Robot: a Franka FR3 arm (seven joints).
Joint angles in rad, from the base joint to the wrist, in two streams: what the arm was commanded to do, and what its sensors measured. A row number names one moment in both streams.
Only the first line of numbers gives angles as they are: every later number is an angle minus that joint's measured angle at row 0.
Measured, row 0: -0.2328, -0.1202, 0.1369, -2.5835, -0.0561, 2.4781, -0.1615
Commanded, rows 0 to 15: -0.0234, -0.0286, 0.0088, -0.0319, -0.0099, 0.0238, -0.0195; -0.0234, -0.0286, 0.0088, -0.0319, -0.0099, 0.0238, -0.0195; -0.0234, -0.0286, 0.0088, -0.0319, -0.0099, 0.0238, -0.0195; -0.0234, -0.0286, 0.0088, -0.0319, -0.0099, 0.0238, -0.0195; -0.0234, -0.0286, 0.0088, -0.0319, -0.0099, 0.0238, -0.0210; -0.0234, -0.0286, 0.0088, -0.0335, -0.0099, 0.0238, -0.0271; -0.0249, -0.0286, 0.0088, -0.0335, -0.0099, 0.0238, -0.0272; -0.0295, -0.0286, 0.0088, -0.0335, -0.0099, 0.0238, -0.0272; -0.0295, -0.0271, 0.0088, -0.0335, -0.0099, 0.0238, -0.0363; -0.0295, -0.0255, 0.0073, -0.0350, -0.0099, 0.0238, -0.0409; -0.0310, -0.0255, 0.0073, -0.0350, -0.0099, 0.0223, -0.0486; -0.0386, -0.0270, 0.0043, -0.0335, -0.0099, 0.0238, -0.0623; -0.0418, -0.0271, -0.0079, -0.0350, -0.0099, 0.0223, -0.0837; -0.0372, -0.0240, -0.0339, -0.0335, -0.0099, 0.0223, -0.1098; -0.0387, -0.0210, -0.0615, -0.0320, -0.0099, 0.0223, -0.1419; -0.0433, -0.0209, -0.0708, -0.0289, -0.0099, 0.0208, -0.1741
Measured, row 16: -0.0154, -0.0108, -0.0282, -0.0040, -0.0007, 0.0011, -0.0795
